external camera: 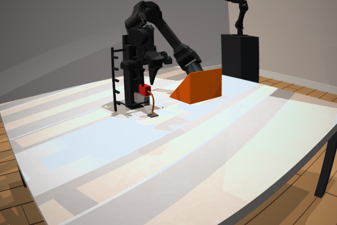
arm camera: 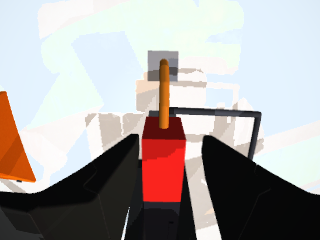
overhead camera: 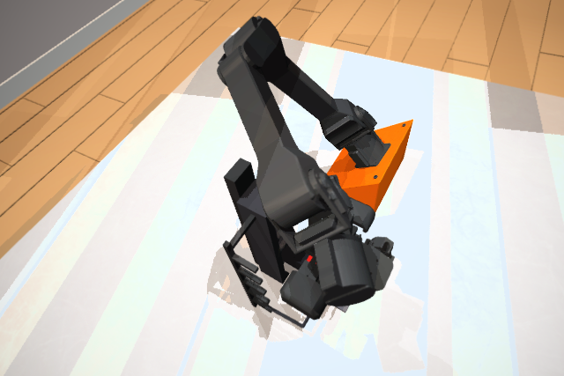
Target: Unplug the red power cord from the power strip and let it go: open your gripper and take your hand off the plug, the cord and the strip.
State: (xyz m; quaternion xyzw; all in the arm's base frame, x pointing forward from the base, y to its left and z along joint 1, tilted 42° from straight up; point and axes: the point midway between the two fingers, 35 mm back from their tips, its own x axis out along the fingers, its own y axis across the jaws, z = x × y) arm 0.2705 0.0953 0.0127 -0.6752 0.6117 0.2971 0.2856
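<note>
The red plug is 4 cm to the right of my gripper tip and 1 cm below it. From my gripper tip the other things lie so: grey anchor plate (11 cm below, 2 cm to the left, 1 cm behind).
</note>
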